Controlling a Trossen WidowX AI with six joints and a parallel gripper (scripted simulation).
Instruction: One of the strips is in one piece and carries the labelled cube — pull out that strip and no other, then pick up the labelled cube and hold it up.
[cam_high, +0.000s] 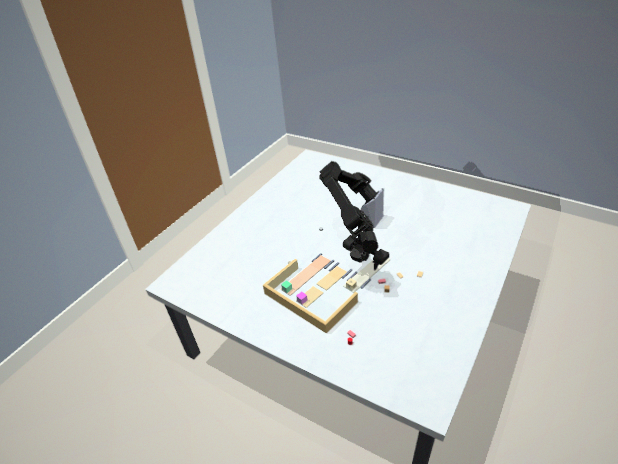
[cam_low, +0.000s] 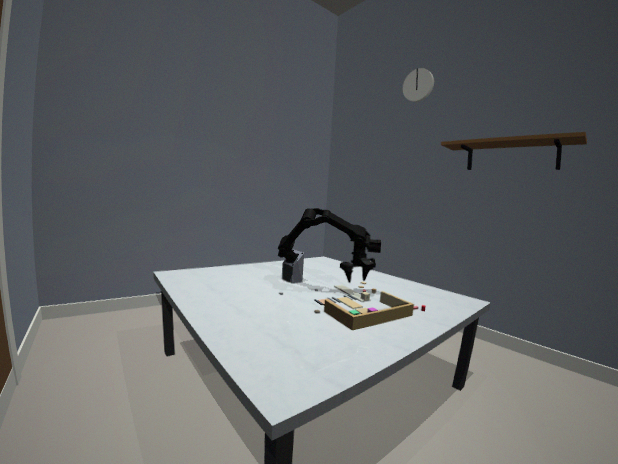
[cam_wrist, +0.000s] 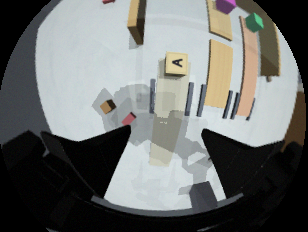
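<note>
My gripper tip is 80 mm short of the labelled cube, 50 mm above it and 30 mm to the left of it. The rest, counted from my gripper tip: orange block: 100 mm to the left, 60 mm below, 40 mm ahead; then pale strip: 60 mm below, 30 mm behind.
</note>
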